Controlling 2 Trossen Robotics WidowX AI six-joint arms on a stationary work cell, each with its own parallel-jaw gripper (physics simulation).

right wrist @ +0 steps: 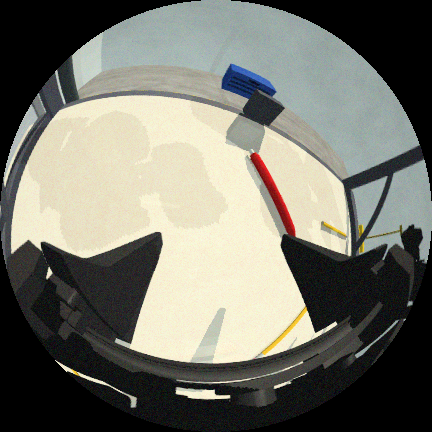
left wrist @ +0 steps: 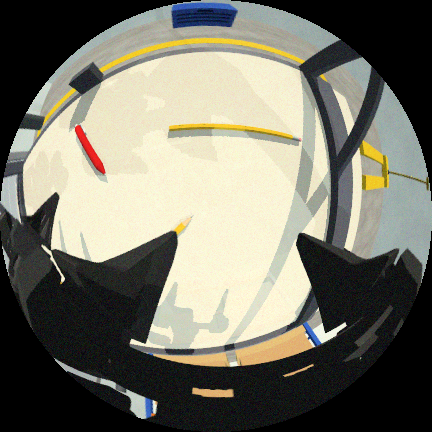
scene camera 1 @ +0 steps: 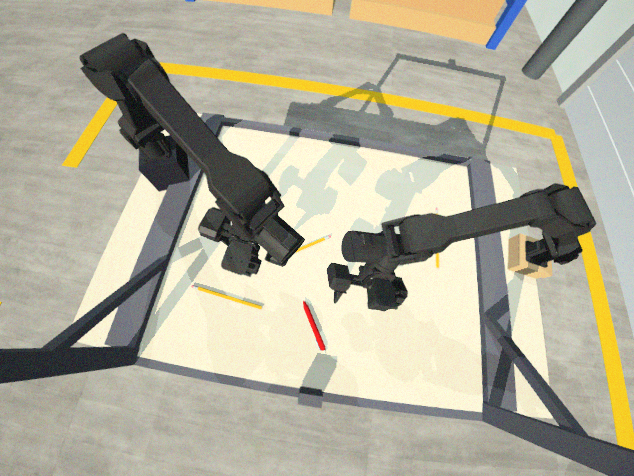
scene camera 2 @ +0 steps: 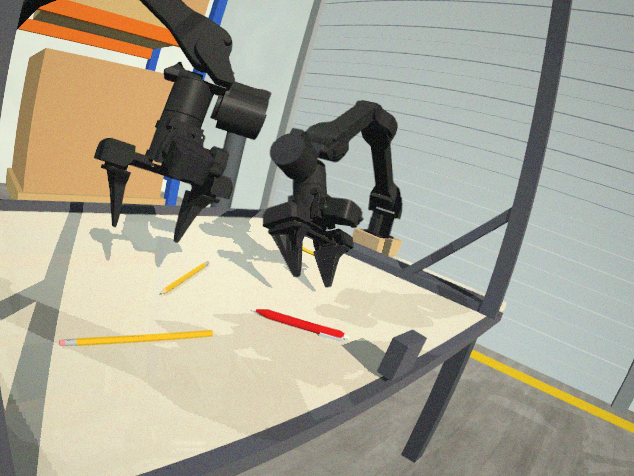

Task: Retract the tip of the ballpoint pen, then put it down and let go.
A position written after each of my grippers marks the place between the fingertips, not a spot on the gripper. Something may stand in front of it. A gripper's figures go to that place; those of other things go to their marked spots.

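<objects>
My left gripper (scene camera 2: 145,234), 0.53 m from the lens. My right gripper (scene camera 2: 313,282), 0.66 m from the lens. Left gripper nearer to the lens than right gripper.
</objects>
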